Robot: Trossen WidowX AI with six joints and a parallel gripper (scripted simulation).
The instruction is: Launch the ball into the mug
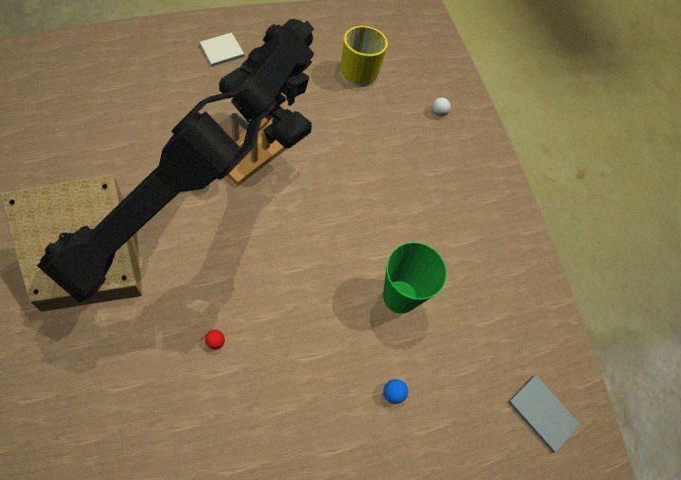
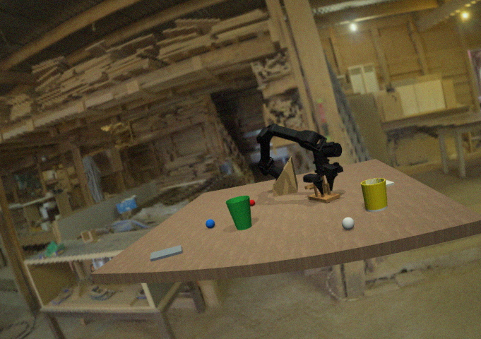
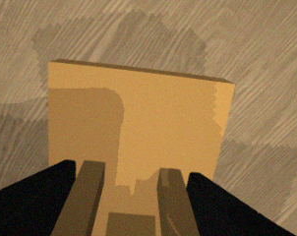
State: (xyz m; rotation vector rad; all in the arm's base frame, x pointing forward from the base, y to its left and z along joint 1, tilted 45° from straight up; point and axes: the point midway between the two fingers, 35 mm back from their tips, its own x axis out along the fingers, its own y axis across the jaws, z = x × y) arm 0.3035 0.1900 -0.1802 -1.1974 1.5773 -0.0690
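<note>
The red ball is 10 cm behind my gripper tip, 39 cm to the right of it and 2 cm below it. Round my gripper tip: white tile 8 cm behind, 26 cm to the left, 3 cm below; wooden catapult 6 cm behind, 4 cm to the right, 2 cm above; yellow mug 21 cm ahead, 19 cm to the left.
</note>
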